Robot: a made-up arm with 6 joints. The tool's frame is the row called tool.
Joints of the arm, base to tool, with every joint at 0 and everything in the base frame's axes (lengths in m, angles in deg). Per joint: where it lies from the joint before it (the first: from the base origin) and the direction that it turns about. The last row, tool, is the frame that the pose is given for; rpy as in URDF.
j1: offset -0.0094 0.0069 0.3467 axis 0 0 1
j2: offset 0.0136 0.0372 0.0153 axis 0 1 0
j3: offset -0.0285 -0.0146 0.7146 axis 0 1 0
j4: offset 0.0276 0.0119 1.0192 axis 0 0 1
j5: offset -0.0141 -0.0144 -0.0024 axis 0 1 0
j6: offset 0.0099 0.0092 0.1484 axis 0 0 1
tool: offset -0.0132 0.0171 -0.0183 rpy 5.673 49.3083 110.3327
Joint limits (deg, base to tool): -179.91..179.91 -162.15..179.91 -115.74..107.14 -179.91..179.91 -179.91..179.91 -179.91..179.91
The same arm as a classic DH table. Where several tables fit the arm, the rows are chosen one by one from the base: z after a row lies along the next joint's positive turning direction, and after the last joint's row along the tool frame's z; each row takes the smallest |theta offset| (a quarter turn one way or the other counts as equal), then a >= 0, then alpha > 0; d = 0 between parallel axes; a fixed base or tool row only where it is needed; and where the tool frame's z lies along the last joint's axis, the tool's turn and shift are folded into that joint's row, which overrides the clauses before.
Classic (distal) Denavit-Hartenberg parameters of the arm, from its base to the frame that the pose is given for. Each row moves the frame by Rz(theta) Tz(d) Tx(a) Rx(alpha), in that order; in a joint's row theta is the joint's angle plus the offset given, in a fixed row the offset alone. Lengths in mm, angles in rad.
base (fixed): theta offset -0.6332; d 0.0; a -11.7; alpha 0.0000
j1: theta offset 0.6332; d 362.0; a 13.6; alpha -1.5708
j2: theta offset 1.5309; d 0.0; a -715.2; alpha 0.0000
j3: theta offset -1.5309; d 34.5; a 27.6; alpha 1.5708
j4: theta offset 0.0000; d 1016.8; a -14.1; alpha -1.5708
j5: theta offset 0.0000; d -5.2; a 9.9; alpha 1.5708
j6: theta offset 0.2246; d 113.4; a -9.1; alpha -0.8648
tool (fixed): theta offset 1.6556; d 25.8; a 0.0; alpha 0.0000
Joint limits (rad, base to tool): -3.1400..3.1400 -2.8301..3.1400 -2.0200..1.8699 -3.1400..3.1400 -3.1400..3.1400 -3.1400..3.1400

